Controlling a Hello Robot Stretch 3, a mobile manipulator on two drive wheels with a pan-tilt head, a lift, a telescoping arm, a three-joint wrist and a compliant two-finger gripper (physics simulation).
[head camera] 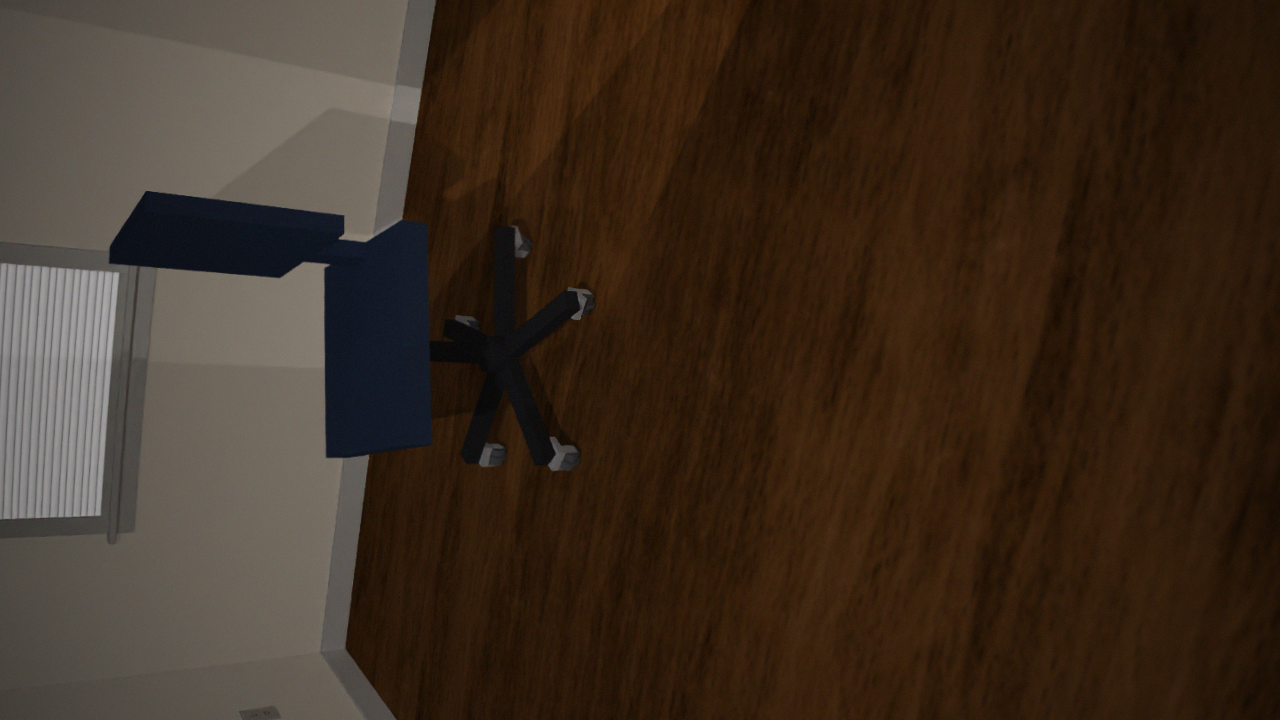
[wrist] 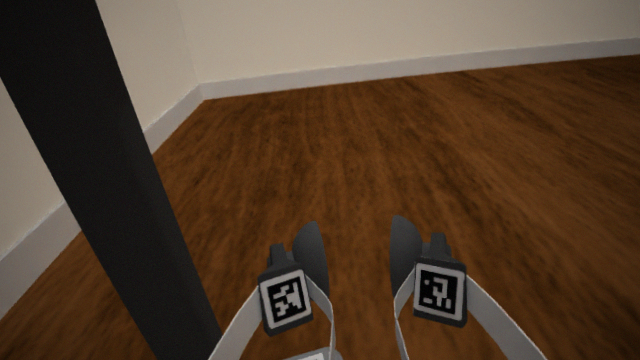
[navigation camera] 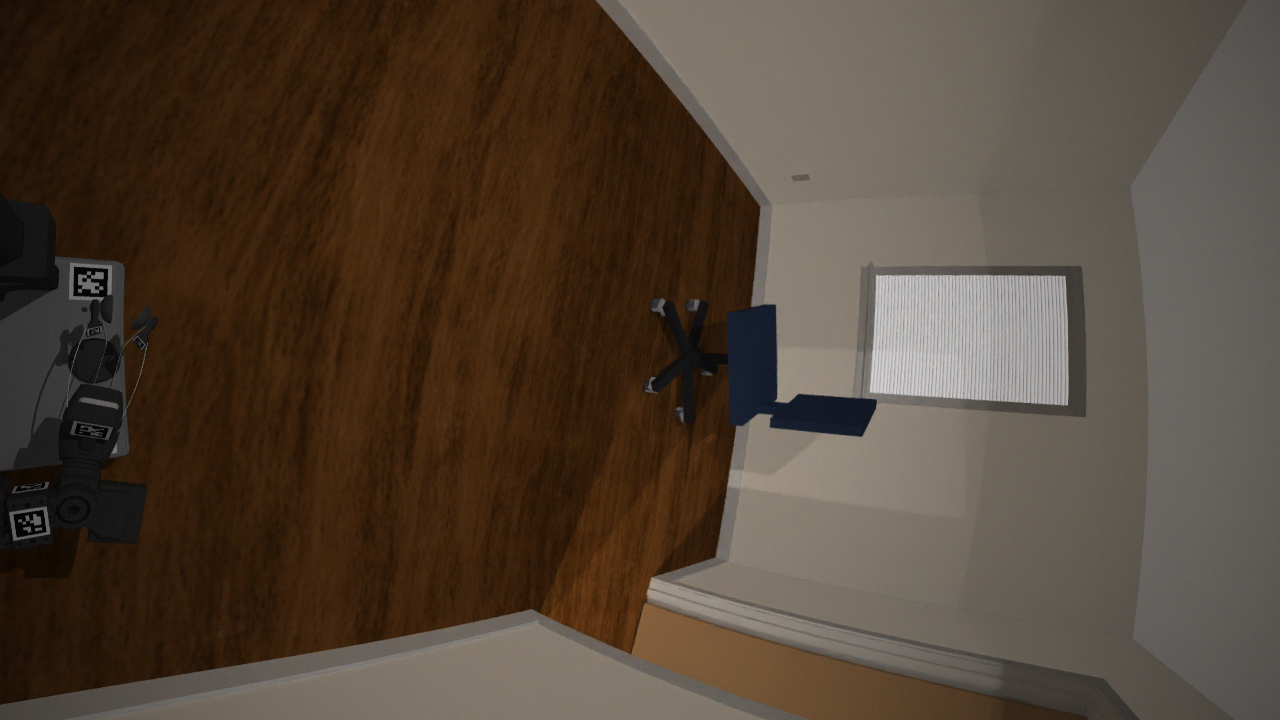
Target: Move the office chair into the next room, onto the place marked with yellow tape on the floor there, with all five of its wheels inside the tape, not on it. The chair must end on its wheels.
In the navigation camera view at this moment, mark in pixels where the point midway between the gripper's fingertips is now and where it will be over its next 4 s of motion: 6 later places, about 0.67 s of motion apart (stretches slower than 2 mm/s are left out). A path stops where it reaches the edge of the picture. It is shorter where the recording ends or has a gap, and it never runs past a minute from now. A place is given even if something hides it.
My gripper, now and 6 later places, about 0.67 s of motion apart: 129,301; 155,302; 202,303; 245,305; 285,307; 321,308; 354,309
